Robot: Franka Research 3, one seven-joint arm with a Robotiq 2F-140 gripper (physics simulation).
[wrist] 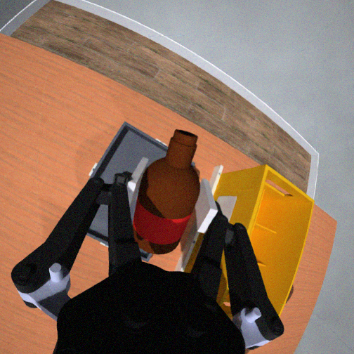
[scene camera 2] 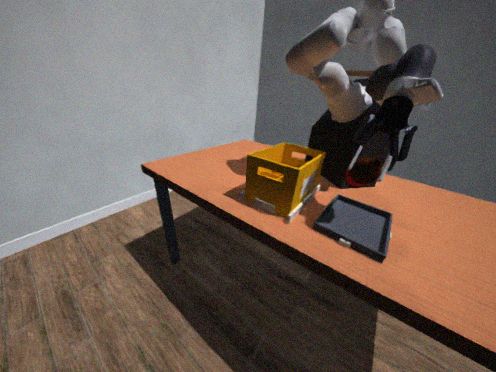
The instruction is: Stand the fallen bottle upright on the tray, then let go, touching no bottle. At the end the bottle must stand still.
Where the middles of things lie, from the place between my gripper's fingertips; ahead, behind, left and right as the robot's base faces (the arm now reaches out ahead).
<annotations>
I see the brown bottle (scene camera 2: 366, 170) 30 mm behind my hand and 10 mm below it.
</annotations>
